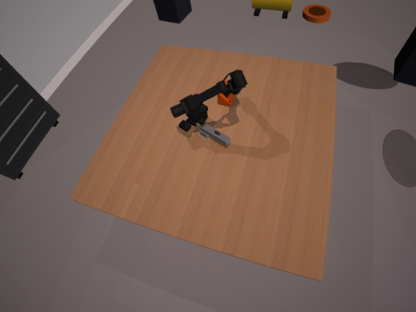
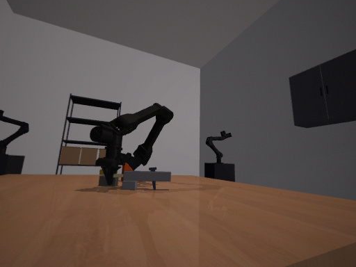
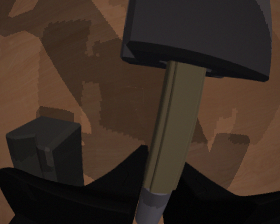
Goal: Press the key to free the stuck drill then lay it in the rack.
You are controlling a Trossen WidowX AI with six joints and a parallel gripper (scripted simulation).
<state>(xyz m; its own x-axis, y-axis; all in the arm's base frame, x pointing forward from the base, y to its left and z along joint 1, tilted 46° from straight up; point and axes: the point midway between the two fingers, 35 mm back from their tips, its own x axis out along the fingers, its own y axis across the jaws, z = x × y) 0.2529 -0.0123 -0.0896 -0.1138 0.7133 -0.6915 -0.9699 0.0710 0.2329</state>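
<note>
Right now my gripper tip is 4 cm to the right of the olive drill, 4 cm below it and 1 cm short of it. Round my gripper tip: grey fixture block: 13 cm to the left, 3 cm ahead, 3 cm above; dark grey rack: 8 cm behind, 1 cm to the right, 1 cm above; dark key: 16 cm to the left, 4 cm ahead, 4 cm above.
</note>
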